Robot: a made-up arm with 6 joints.
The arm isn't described. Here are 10 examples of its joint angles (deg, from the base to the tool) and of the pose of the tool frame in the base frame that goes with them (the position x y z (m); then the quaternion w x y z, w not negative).
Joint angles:
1: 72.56 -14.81 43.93 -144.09 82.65 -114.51
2: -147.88 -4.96 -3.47 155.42 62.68 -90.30
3: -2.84 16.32 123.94 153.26 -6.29 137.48
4: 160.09 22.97 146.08 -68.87 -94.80 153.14
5: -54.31 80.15 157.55 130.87 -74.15 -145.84
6: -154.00 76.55 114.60 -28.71 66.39 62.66
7: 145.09 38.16 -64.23 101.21 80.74 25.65
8: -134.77 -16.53 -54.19 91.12 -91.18 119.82
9: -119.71 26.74 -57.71 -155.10 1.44 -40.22
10: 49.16 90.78 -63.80 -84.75 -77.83 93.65
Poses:
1: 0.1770 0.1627 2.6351 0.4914 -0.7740 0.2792 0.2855
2: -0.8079 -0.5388 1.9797 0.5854 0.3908 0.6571 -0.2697
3: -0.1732 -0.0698 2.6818 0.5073 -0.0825 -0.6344 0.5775
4: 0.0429 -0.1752 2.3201 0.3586 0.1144 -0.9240 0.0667
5: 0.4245 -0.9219 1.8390 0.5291 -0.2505 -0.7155 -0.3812
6: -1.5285 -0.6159 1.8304 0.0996 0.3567 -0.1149 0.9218
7: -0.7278 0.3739 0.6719 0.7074 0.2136 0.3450 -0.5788
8: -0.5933 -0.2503 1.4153 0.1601 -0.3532 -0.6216 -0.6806
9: -0.4561 -0.8164 0.6798 0.2843 -0.1844 0.8582 0.3855
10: 0.1863 0.4589 0.0899 0.2635 -0.4039 -0.7891 -0.3804
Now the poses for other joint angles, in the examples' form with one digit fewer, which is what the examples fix.
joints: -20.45 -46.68 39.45 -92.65 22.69 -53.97
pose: -0.803 0.241 2.524 0.182 0.294 -0.593 0.727
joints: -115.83 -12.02 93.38 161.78 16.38 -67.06
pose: 0.282 0.600 2.733 0.090 0.390 -0.381 0.833
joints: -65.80 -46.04 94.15 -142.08 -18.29 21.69
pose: -0.665 1.541 1.935 0.512 -0.472 -0.249 0.673
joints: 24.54 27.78 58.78 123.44 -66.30 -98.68
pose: 1.167 0.320 2.468 0.986 -0.027 -0.118 -0.114
